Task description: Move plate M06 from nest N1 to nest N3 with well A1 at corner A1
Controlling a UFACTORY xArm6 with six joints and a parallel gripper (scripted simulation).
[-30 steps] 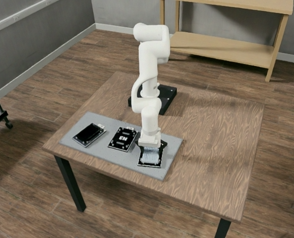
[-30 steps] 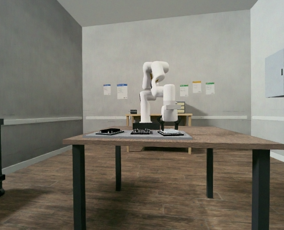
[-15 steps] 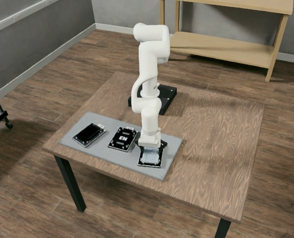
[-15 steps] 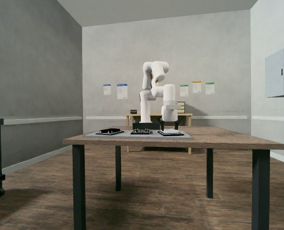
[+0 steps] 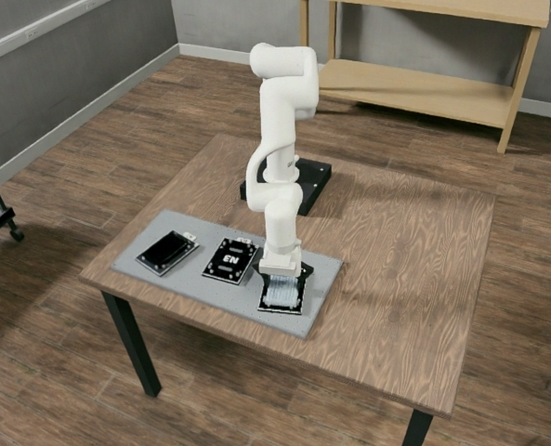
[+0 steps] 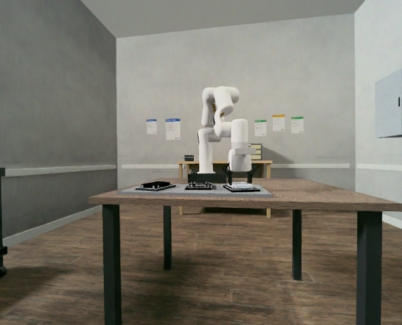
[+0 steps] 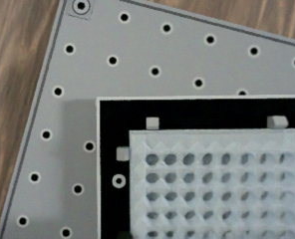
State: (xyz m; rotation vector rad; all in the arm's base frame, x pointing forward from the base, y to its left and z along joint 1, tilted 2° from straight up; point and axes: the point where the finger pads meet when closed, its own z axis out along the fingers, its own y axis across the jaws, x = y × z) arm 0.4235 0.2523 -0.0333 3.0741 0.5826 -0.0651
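Right now my hand is 2 cm above the nest N1. From my hand the other things lie so: black plate (4 cm ahead, 39 cm to the right, 1 cm below); white well plate (1 cm below); nest N3 (2 cm behind, 20 cm to the right, 2 cm below).
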